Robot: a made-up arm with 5 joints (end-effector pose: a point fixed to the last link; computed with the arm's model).
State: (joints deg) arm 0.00 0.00 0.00 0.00 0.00
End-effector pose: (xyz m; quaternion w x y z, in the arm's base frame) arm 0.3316 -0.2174 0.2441 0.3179 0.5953 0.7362 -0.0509
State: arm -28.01 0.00 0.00 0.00 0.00
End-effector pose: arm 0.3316 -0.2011 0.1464 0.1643 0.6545 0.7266 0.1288
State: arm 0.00 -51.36 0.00 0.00 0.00
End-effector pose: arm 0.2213 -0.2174 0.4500 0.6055 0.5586 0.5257 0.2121
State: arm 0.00 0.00 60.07 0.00 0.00
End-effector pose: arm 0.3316 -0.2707 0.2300 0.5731 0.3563 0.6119 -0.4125
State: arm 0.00 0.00 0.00 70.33 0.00
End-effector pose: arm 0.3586 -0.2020 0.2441 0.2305 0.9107 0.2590 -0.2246
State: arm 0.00 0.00 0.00 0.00 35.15
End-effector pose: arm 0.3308 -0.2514 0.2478 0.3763 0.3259 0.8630 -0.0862
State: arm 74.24 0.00 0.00 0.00 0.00
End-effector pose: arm 0.3316 -0.0531 0.4287 0.6127 0.2829 0.5563 -0.4848
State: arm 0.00 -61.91 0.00 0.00 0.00
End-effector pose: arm 0.1787 -0.2174 0.4755 0.6513 0.5367 0.4678 0.2626
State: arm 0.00 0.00 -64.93 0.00 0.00
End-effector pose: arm 0.3316 -0.2044 0.3019 0.0514 -0.6729 -0.6484 -0.3523
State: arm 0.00 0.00 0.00 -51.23 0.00
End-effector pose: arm 0.3317 -0.2408 0.2441 0.3086 0.2185 0.9212 0.0915
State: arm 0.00 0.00 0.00 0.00 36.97
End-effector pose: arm 0.3313 -0.2531 0.2483 0.3784 0.3109 0.8674 -0.0878
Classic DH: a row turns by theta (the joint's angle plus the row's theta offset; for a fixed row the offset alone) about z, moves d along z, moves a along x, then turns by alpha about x. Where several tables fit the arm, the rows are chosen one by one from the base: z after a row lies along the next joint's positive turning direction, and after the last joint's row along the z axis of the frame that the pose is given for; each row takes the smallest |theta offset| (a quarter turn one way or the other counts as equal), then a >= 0, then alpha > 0; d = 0 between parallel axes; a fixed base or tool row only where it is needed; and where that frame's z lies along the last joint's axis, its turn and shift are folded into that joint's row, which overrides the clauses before.
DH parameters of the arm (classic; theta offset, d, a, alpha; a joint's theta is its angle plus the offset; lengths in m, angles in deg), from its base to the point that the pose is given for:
base (fixed): -90 0.2279 0.0133 90
joint 1: 90 -0.0623 0.0045 -90
joint 2: 0 -0.243 0.0508 90
joint 3: 90 -0.2937 0.0274 -90
joint 4: 12.88 -0.0309 0.0014 151.6
joint 5: -80.11 -0.0857 -0.0549 159.12
tool (fixed): -110.37 -0.0393 0 0

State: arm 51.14 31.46 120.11 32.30 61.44
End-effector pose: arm 0.3172 -0.2370 0.3880 0.2073 -0.4886 -0.0110 -0.8474
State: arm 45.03 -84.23 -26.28 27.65 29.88
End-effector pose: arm 0.0601 0.0315 0.5628 0.7829 0.1730 0.5529 0.2270
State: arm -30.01 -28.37 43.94 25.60 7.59
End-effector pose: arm 0.3048 -0.2846 0.2187 0.4864 0.7539 0.4277 -0.1099
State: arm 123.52 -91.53 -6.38 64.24 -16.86
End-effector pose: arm 0.0342 0.3501 0.2083 0.8084 0.1525 0.5054 0.2606
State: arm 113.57 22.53 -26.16 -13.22 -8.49
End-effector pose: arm 0.3234 0.0014 0.4277 0.5466 0.3385 0.4539 -0.6169
